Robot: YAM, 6 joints.
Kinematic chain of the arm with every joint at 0, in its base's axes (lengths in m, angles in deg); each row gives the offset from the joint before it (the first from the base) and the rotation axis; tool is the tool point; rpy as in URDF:
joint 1: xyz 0 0 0.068 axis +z
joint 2: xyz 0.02 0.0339 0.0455 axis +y
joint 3: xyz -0.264 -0.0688 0 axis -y
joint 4: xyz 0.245 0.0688 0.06 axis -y
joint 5: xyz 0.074 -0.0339 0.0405 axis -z
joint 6: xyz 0.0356 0 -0.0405 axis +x
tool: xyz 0 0 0 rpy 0 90 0
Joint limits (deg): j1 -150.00..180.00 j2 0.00..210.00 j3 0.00..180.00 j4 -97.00..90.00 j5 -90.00..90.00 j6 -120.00..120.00
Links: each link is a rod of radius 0.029 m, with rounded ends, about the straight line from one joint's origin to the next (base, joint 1, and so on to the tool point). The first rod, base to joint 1, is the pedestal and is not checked.
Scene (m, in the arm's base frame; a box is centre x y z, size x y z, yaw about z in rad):
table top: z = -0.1
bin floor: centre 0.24 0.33 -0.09 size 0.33 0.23 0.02 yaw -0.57
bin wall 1: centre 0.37 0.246 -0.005 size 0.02 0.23 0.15 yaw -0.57
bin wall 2: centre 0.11 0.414 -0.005 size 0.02 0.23 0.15 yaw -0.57
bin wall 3: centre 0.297 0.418 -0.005 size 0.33 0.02 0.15 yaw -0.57
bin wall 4: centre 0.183 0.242 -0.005 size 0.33 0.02 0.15 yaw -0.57
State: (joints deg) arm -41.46 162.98 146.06 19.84 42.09 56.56
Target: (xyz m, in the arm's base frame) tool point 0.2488 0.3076 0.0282
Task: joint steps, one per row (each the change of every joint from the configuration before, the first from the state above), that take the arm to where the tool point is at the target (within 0.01 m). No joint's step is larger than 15 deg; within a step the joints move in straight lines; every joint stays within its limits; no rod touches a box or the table.
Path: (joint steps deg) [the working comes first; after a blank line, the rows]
Joints at the target: 54.44 131.80 70.76 -12.93 41.38 56.56
Straight joint move there: touches bin wall 1.

1: 13.72 -7.60 -10.75 -5.13 0.16 0.00
2: 13.72 -7.61 -10.75 -5.12 0.16 0.00
3: 13.71 -7.60 -10.75 -5.13 0.16 0.00
4: 13.72 -7.60 -10.74 -5.13 0.16 0.00
5: 13.72 -7.60 -10.75 -5.12 0.16 0.00
6: 13.72 -7.61 -10.75 -5.13 0.16 0.00
7: 13.71 -7.60 -10.75 -5.13 0.16 0.00
8: -0.06 11.02 -0.03 1.56 -0.91 0.00
9: -0.06 11.02 -0.03 1.56 -0.92 0.00

